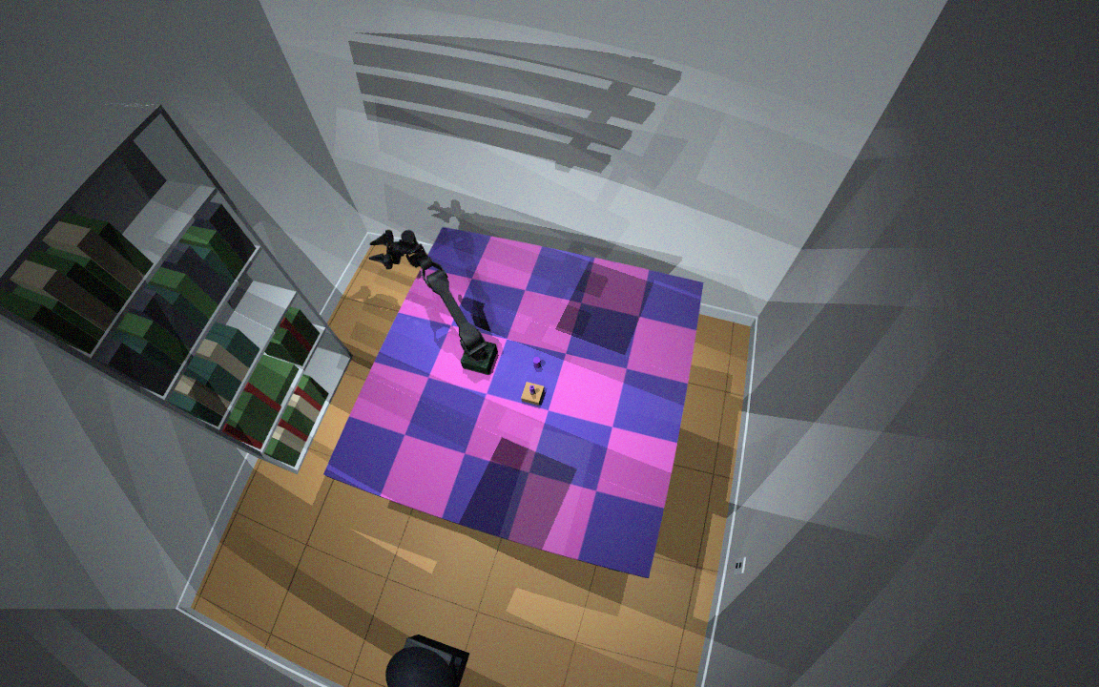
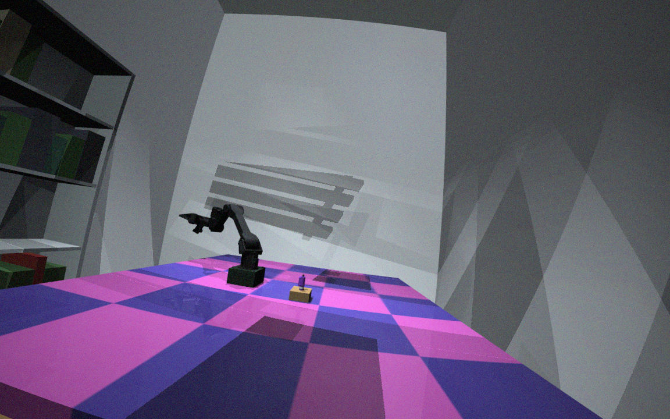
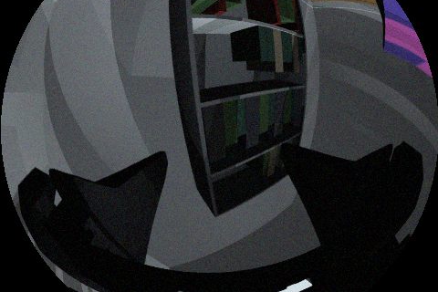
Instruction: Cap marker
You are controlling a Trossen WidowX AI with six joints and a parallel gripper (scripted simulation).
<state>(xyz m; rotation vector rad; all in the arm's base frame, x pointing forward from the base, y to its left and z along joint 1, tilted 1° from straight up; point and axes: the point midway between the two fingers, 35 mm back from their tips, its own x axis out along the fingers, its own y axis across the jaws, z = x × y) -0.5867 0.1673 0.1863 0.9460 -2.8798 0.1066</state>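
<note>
My gripper tip is now 840 mm short of the cap, 220 mm above it and 60 mm to the left of it. Round my gripper tip: block (880 mm ahead, 230 mm below, 180 mm to the right).
</note>
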